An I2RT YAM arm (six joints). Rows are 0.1 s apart.
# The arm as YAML. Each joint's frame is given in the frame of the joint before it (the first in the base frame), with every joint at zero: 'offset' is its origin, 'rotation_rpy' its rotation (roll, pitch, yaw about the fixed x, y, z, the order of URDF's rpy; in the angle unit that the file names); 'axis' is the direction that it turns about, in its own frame. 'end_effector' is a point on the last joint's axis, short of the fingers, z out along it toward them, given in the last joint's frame.
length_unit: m
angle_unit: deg
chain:
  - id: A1
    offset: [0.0, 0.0, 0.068]
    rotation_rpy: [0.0, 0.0, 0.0]
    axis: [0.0, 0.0, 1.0]
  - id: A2
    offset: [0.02, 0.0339, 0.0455]
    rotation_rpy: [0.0, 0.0, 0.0]
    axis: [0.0, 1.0, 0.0]
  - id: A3
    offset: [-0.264, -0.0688, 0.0]
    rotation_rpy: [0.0, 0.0, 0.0]
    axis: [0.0, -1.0, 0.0]
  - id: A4
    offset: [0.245, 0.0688, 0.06]
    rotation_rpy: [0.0, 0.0, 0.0]
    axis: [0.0, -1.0, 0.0]
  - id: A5
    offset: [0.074, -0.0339, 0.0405]
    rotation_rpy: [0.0, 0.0, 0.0]
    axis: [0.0, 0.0, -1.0]
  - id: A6
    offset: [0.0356, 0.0, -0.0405]
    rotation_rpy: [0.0, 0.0, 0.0]
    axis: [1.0, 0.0, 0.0]
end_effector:
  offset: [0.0, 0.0, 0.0]
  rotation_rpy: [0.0, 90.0, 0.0]
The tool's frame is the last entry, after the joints.
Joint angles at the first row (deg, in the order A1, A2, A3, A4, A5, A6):
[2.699 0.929 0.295 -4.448 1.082 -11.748]
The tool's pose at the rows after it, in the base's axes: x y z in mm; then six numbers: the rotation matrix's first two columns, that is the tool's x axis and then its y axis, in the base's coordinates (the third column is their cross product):
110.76 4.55 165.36 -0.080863 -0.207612 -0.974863 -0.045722 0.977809 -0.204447
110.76 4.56 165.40 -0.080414 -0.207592 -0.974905 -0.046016 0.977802 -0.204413
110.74 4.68 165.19 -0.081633 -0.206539 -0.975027 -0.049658 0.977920 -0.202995
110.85 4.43 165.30 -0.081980 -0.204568 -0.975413 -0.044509 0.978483 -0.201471
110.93 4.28 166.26 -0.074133 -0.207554 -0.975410 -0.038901 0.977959 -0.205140
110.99 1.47 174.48 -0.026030 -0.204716 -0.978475 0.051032 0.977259 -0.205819
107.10 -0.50 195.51 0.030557 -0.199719 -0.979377 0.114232 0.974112 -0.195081
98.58 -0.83 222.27 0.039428 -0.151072 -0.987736 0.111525 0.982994 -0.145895
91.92 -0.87 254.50 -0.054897 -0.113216 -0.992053 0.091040 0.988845 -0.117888
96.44 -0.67 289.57 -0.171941 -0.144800 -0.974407 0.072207 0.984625 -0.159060
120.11 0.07 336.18 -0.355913 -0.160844 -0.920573 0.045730 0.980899 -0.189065
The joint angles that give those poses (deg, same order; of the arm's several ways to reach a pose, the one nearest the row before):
[2.700 0.934 0.295 -4.443 1.083 -11.748]
[2.697 0.930 0.295 -4.425 1.058 -11.748]
[2.696 0.932 0.294 -4.532 0.860 -11.683]
[2.637 1.019 0.294 -4.401 1.085 -11.573]
[2.633 1.014 0.295 -3.903 1.322 -11.770]
[2.609 1.016 0.536 -0.384 5.779 -11.792]
[2.610 1.016 3.727 0.338 8.686 -11.726]
[2.614 1.475 10.044 -5.345 8.603 -8.885]
[2.609 6.831 20.054 -15.770 8.161 -6.415]
[2.616 16.230 30.829 -23.833 8.190 -7.944]
[2.612 31.966 46.785 -35.048 8.732 -8.404]

